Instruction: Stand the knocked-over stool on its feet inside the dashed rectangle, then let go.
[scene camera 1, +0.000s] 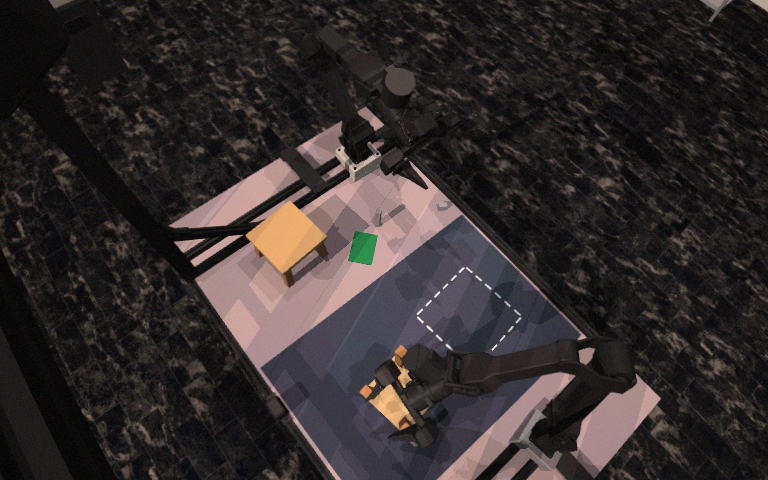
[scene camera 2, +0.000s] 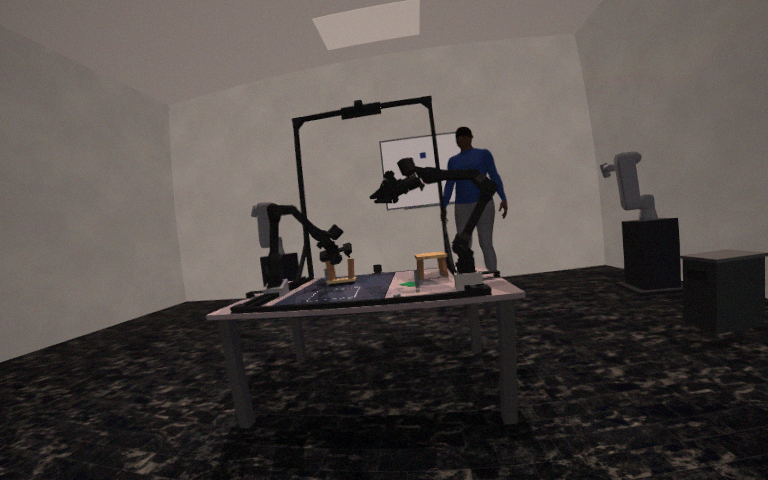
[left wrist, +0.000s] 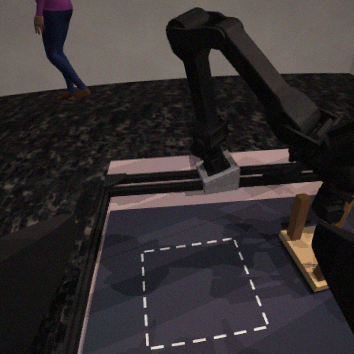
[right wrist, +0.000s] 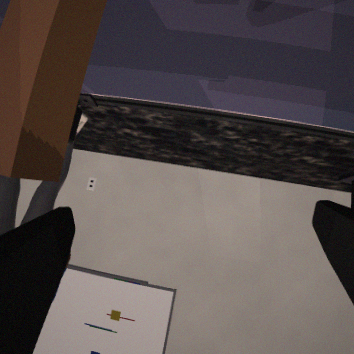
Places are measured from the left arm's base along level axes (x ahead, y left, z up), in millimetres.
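Pixels of known places: left gripper, between the fingertips: (scene camera 1: 444, 176) (scene camera 2: 372, 200) (left wrist: 197, 231); right gripper, between the fingertips: (scene camera 1: 376, 419) (right wrist: 196, 215); left arm's base, origin of its link: (scene camera 1: 358, 152) (scene camera 2: 467, 272); right arm's base, origin of its link: (scene camera 1: 545, 438) (scene camera 2: 275, 284) (left wrist: 215, 164).
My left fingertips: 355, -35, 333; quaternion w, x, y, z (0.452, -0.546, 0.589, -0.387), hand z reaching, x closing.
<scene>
For each thing: its top centre in the pictures, then the offset to it from my left fingertips, as dx, dy, dz. "pt": a spot on its surface instead. Level surfaces: height alone.
- wooden stool, centre of its top: (left wrist: 345, 210) (scene camera 1: 405, 386) (scene camera 2: 339, 258) +266, -277, -256
- dark blue mat, height of its surface: dz -387
- stool leg, a spot on its surface: (right wrist: 42, 81) pt +232, -338, -296
- small orange table, centre of its top: (scene camera 1: 286, 235) (scene camera 2: 429, 254) -211, -293, -278
- green card, centre of its top: (scene camera 1: 363, 247) -111, -121, -389
- small grey block, centre of its top: (scene camera 1: 378, 211) (scene camera 2: 415, 269) -147, -44, -314
The wooden stool (scene camera 1: 389, 405) (scene camera 2: 339, 280) (left wrist: 301, 253) lies upside down on the dark blue mat (scene camera 1: 334, 333), seat down and legs up. It is outside the dashed rectangle (scene camera 1: 441, 290) (left wrist: 144, 281), near the mat's front edge. My right gripper (scene camera 1: 398, 405) (scene camera 2: 334, 254) (right wrist: 196, 215) is open and hangs right over the stool. One stool leg (right wrist: 42, 81) shows beside a finger and nothing is between the fingers. My left gripper (scene camera 1: 413, 173) (scene camera 2: 377, 195) (left wrist: 197, 231) is open, empty and high above the table's far end.
A small orange table (scene camera 1: 287, 235) (scene camera 2: 431, 257) stands upright on the pale part of the table top. A green card (scene camera 1: 363, 248) and a small grey block (scene camera 1: 377, 218) lie beside it. A person (scene camera 2: 473, 190) stands behind the table.
</scene>
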